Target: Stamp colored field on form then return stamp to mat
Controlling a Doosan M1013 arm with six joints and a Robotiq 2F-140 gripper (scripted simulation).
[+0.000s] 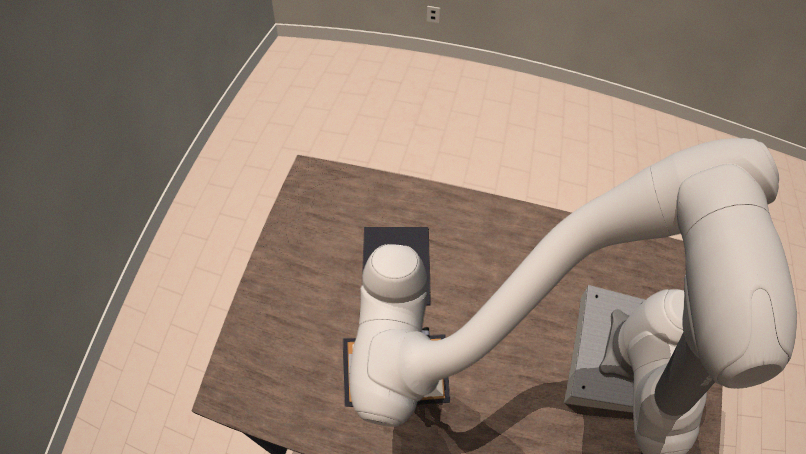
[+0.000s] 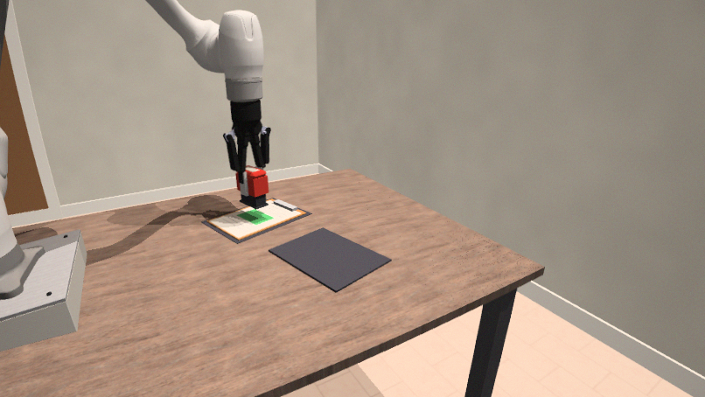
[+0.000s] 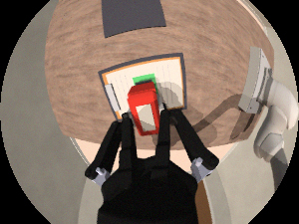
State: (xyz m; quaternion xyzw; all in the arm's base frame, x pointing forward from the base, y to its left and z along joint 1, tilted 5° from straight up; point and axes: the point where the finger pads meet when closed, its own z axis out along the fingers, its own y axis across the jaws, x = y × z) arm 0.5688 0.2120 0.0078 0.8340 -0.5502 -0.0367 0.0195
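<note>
Right now my hand is 100 mm above the clipboard and 20 mm short of it. Also, from my hand: mat (280 mm to the right, 110 mm below, 110 mm ahead); stamp (20 mm below).
</note>
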